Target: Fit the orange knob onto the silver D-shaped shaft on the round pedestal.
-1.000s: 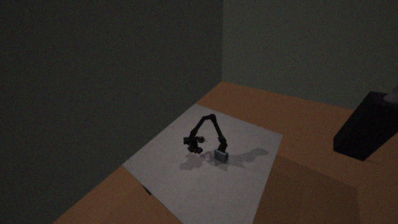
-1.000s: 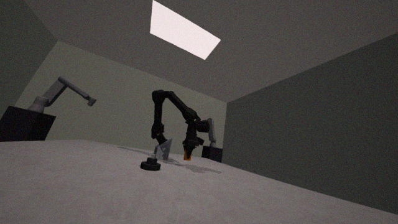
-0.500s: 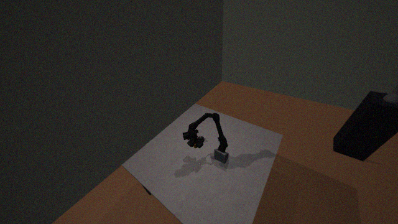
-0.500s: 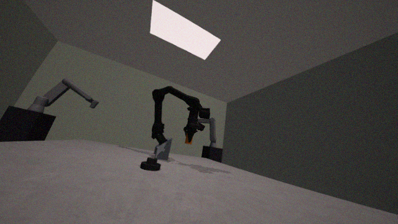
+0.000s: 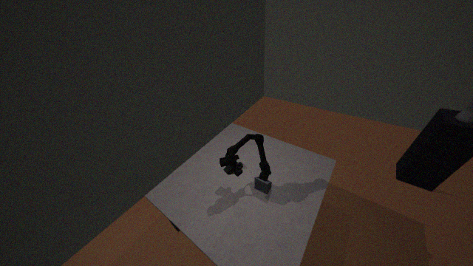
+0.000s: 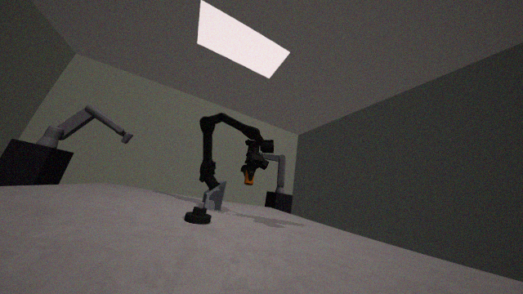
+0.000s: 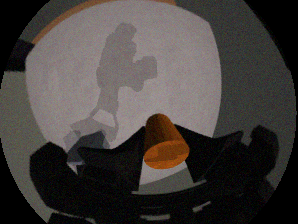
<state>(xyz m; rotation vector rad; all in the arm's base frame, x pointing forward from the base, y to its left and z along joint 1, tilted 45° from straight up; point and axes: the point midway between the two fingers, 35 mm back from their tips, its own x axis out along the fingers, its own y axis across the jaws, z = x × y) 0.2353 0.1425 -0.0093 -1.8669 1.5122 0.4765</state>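
Now: gripper tip 30 mm below the orange knob and 10 mm past it. The rest, counted from my gripper tip: round pedestal (180 mm to the right, 130 mm below, 70 mm ahead).
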